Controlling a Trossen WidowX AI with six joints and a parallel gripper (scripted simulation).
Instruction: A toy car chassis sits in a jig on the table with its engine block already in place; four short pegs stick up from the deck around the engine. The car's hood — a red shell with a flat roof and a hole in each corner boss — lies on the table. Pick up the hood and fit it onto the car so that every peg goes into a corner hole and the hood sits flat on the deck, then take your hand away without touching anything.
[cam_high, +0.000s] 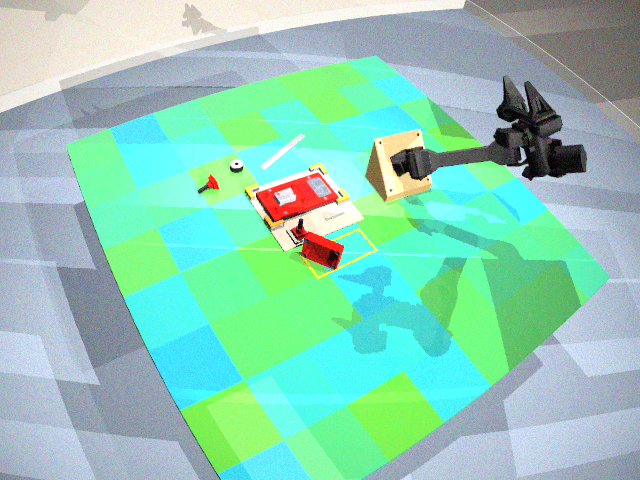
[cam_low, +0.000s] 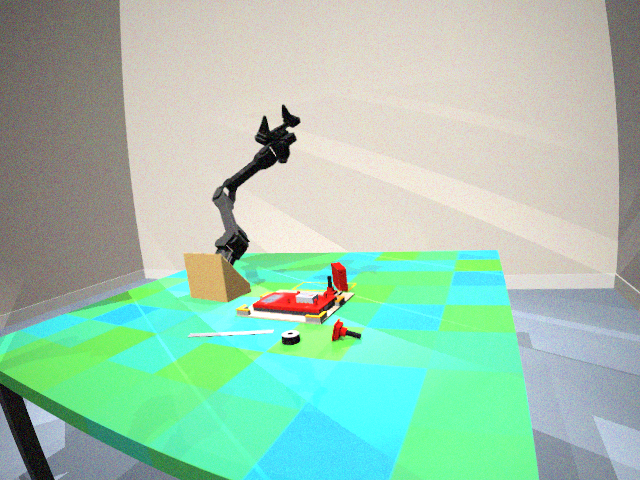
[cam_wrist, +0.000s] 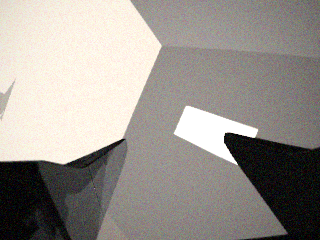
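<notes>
The red hood is 570 mm below my gripper tip, 240 mm ahead of it and 170 mm to the right of it. From my gripper tip the other things lie so: black-and-white wheel (600 mm below, 560 mm to the right, 260 mm ahead).
</notes>
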